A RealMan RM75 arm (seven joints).
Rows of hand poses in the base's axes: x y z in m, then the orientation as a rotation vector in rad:
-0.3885 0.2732 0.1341 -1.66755 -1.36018 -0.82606
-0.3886 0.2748 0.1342 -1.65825 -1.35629 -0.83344
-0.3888 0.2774 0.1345 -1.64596 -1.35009 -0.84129
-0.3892 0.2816 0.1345 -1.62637 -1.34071 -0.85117
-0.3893 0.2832 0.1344 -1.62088 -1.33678 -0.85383
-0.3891 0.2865 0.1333 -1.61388 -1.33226 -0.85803
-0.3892 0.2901 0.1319 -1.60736 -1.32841 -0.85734
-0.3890 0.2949 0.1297 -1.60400 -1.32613 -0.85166
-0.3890 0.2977 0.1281 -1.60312 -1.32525 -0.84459
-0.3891 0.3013 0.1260 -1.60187 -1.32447 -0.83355
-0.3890 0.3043 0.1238 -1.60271 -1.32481 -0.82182
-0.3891 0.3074 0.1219 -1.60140 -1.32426 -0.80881
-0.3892 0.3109 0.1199 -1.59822 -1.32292 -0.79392
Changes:
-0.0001 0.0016 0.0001 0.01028 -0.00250 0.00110
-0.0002 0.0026 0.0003 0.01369 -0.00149 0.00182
-0.0004 0.0042 0.0000 0.02087 -0.00101 0.00415
-0.0001 0.0016 -0.0001 0.00654 0.00050 0.00072
0.0002 0.0033 -0.0011 0.00827 -0.00019 0.00074
-0.0001 0.0036 -0.0014 0.00636 0.00266 0.00282
0.0002 0.0048 -0.0022 0.00212 0.00507 0.00368
0.0000 0.0028 -0.0016 -0.00069 0.00519 0.00332
-0.0001 0.0036 -0.0021 -0.00152 0.00775 0.00532
0.0001 0.0030 -0.0022 -0.00377 0.00754 0.00478
-0.0001 0.0031 -0.0019 -0.00218 0.00891 0.00629
-0.0001 0.0035 -0.0020 -0.00101 0.01062 0.00793

